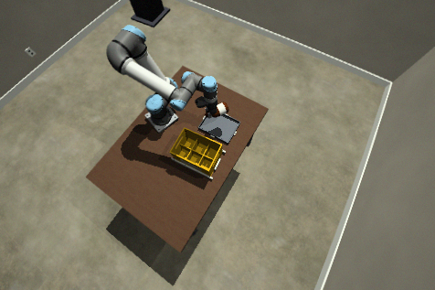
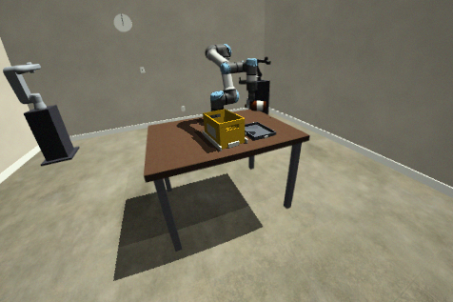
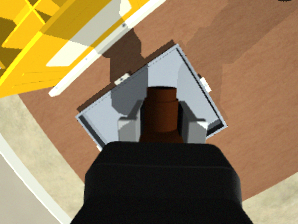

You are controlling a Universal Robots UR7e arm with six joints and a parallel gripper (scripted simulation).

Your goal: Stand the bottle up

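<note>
The brown bottle is 3 cm ahead of my hand, 4 cm to the left of it and 1 cm below it. Round my hand: yellow crate 3 cm ahead, 23 cm to the right, 12 cm below; tray 5 cm ahead, 4 cm to the left, 19 cm below.
</note>
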